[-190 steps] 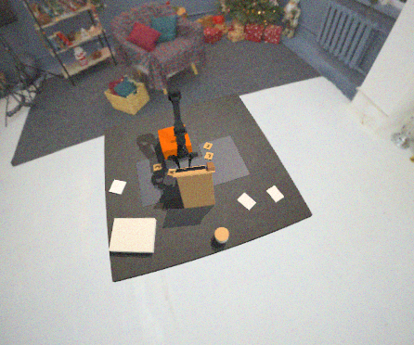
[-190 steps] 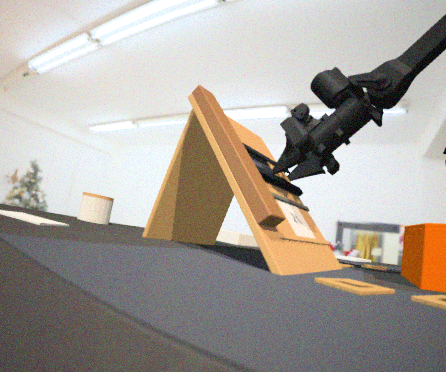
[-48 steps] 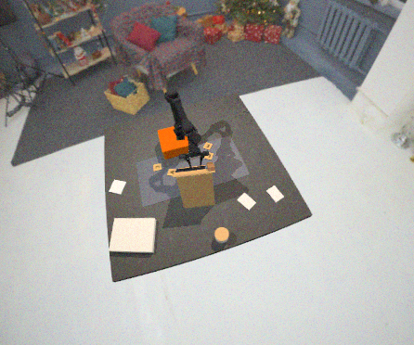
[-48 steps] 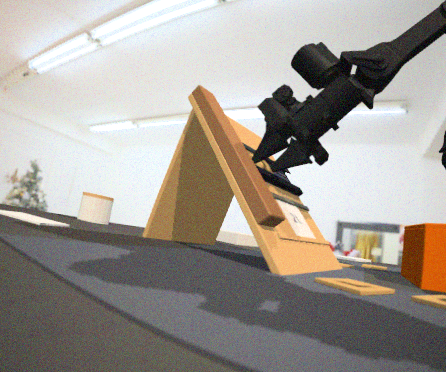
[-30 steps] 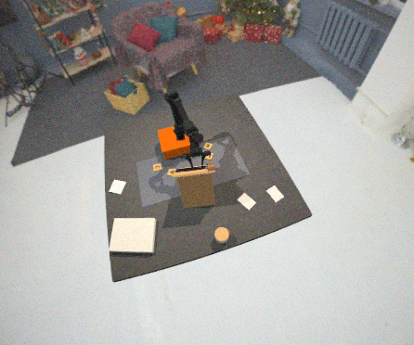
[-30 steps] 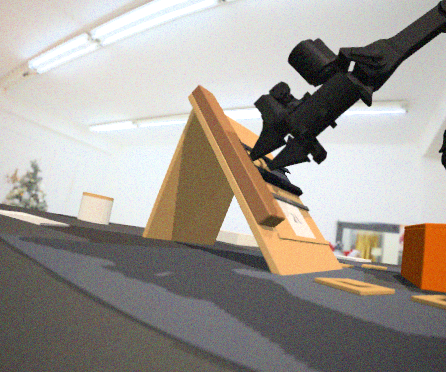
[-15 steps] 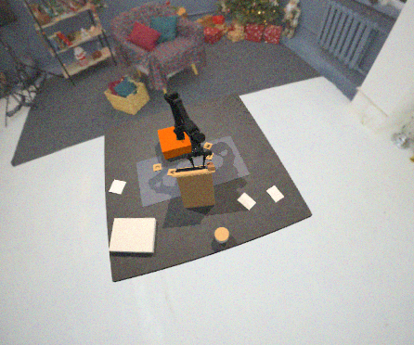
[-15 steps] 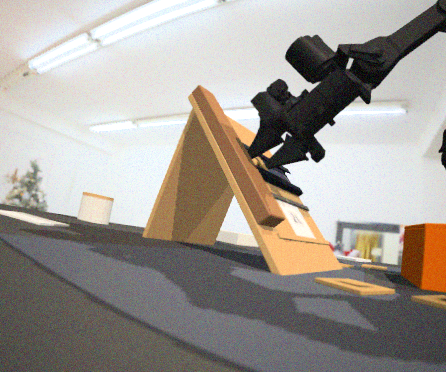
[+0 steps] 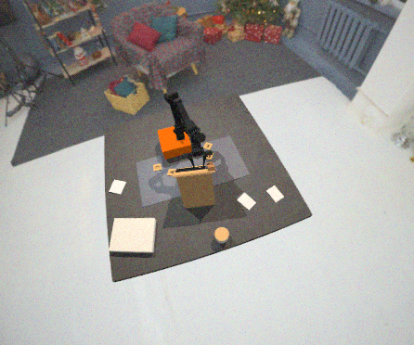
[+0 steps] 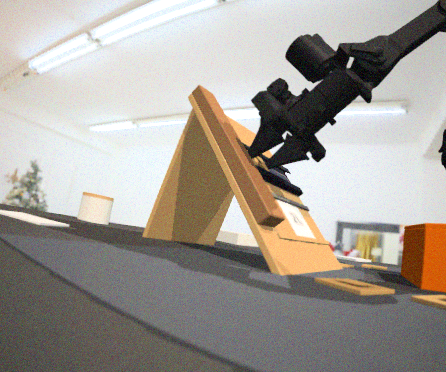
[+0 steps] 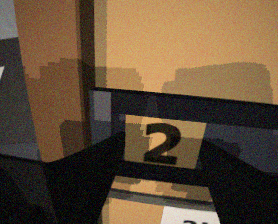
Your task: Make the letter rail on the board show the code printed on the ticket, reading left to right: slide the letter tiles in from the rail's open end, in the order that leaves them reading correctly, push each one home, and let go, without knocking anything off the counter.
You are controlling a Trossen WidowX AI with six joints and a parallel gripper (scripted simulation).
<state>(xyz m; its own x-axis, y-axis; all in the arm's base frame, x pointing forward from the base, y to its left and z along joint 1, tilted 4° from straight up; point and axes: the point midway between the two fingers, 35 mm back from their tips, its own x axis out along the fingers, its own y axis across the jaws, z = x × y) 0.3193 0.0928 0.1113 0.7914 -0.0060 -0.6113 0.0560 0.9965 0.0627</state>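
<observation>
Now: gripper tip 6 cm past the white ticket, 5 cm to the left of it and 9 cm above it. From my gripper tip the other things lie so: small cylinder: 41 cm ahead, 6 cm to the left, 13 cm below.
</observation>
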